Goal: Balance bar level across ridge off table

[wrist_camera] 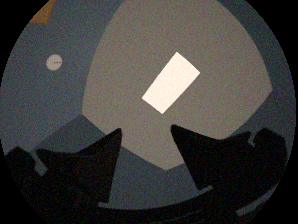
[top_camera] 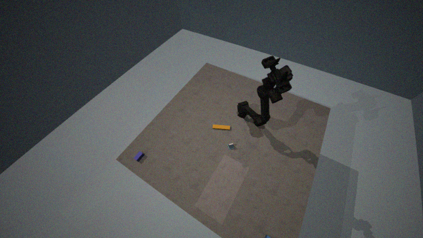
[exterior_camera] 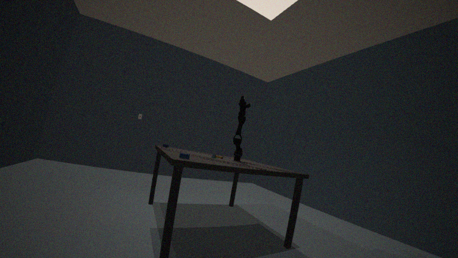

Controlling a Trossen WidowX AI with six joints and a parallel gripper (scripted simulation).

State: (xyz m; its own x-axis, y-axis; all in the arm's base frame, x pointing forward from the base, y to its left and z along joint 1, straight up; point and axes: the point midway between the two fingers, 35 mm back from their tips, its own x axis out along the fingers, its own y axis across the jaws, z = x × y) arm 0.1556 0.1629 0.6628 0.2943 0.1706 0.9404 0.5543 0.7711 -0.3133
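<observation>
Now: the orange bar 69 cm below my gripper tip, 26 cm to the right of it and 4 cm ahead of it. Round my gripper tip: purple block 68 cm below, 67 cm to the right, 57 cm ahead.
</observation>
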